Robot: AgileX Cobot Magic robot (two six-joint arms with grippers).
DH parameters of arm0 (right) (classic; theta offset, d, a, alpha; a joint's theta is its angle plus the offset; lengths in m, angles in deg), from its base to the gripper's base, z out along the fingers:
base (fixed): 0 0 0 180
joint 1: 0 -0.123 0 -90
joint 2: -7.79 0 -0.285 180
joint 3: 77.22 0 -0.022 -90
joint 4: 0 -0.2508 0 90
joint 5: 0 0 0.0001 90
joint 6: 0 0.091 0 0
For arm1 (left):
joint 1: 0 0.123 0 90
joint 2: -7.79 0 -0.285 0
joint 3: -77.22 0 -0.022 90
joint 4: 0 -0.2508 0 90
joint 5: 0 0 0.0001 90
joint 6: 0 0.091 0 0
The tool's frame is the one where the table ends.
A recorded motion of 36 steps. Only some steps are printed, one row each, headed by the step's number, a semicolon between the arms.
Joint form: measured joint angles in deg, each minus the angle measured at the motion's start. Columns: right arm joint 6, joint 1, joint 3, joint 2, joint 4, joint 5; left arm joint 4, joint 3, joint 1, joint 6, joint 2, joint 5.
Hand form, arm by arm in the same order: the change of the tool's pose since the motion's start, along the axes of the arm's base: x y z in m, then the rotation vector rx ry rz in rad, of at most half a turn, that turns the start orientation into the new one. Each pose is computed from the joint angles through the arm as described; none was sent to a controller.
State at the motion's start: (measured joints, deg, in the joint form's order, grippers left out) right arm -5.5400 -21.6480 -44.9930 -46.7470 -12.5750 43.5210; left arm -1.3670 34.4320 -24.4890 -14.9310 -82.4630 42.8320
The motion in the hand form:
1: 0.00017 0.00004 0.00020 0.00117 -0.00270 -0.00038; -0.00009 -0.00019 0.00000 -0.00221 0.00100 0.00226
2: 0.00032 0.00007 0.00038 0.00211 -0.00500 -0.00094; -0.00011 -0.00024 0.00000 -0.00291 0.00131 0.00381
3: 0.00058 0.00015 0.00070 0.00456 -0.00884 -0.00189; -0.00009 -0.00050 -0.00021 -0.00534 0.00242 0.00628
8: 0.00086 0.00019 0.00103 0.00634 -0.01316 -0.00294; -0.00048 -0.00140 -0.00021 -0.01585 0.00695 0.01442
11: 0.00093 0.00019 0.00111 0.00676 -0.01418 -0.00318; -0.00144 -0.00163 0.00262 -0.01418 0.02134 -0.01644
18: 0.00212 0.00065 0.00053 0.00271 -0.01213 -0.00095; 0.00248 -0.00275 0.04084 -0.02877 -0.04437 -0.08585
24: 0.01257 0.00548 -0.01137 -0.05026 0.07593 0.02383; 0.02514 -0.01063 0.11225 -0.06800 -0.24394 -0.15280
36: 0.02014 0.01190 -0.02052 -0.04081 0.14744 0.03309; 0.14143 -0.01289 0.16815 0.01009 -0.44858 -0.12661
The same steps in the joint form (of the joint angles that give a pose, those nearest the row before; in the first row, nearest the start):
1: -0.03 0.00 0.00 0.00 -0.02 -0.17; 0.19 0.00 0.00 0.00 0.00 0.00
2: -0.02 0.00 0.00 0.00 -0.02 -0.32; 0.25 0.00 0.00 -0.05 0.00 0.00
3: -0.02 0.00 0.00 0.00 -0.07 -0.58; 0.45 0.00 0.00 -0.05 -0.06 -0.06
8: -0.02 0.00 0.00 0.00 -0.06 -0.85; 1.37 0.00 0.00 0.11 -0.06 -0.07
11: -0.03 0.00 0.00 0.00 -0.07 -0.92; 1.90 0.48 0.00 2.24 0.30 1.54
18: -0.25 0.00 -0.04 -0.33 -0.07 -0.97; 1.37 5.64 0.00 5.85 5.60 8.19
24: -1.54 0.00 -0.39 -4.23 -0.06 1.54; -0.32 18.90 0.00 9.07 9.05 13.41
36: -1.68 -0.23 -0.39 -7.24 -2.15 2.21; -6.41 48.64 6.37 12.48 -9.39 14.51

